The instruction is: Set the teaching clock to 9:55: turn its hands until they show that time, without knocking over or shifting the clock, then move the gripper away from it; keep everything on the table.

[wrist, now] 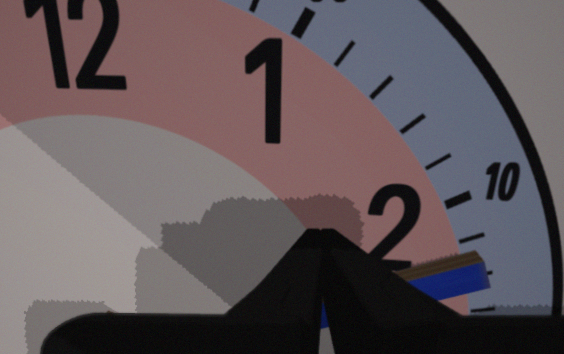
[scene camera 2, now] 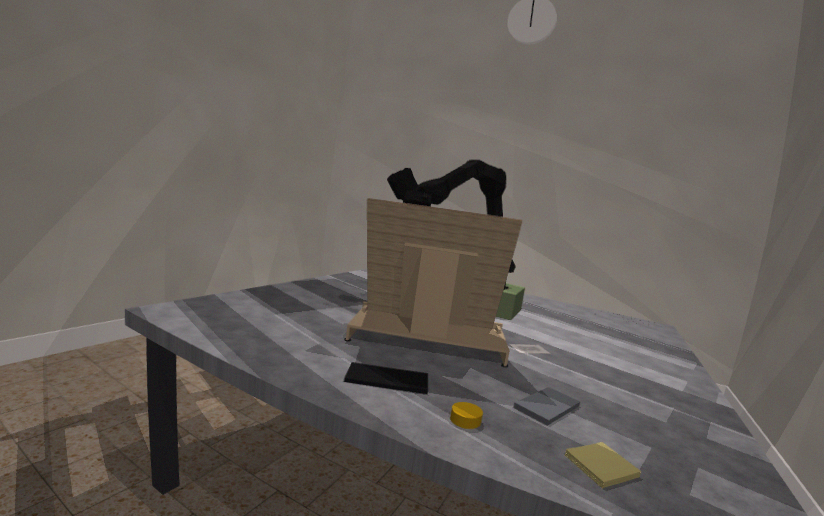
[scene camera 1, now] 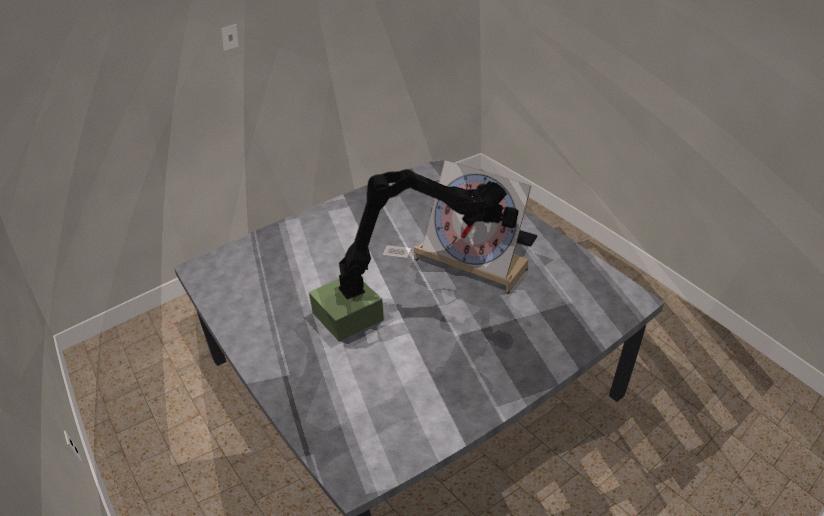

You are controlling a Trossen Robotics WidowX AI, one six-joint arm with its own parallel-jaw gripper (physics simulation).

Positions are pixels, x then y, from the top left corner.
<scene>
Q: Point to a tan clock base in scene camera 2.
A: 436, 282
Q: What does the grey tile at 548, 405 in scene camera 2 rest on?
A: The table.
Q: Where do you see a teaching clock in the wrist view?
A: At 165, 164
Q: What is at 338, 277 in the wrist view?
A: My gripper.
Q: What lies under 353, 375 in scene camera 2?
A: A black slab.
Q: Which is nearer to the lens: the yellow disc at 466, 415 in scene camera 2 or the grey tile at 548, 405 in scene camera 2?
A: The yellow disc.
</scene>
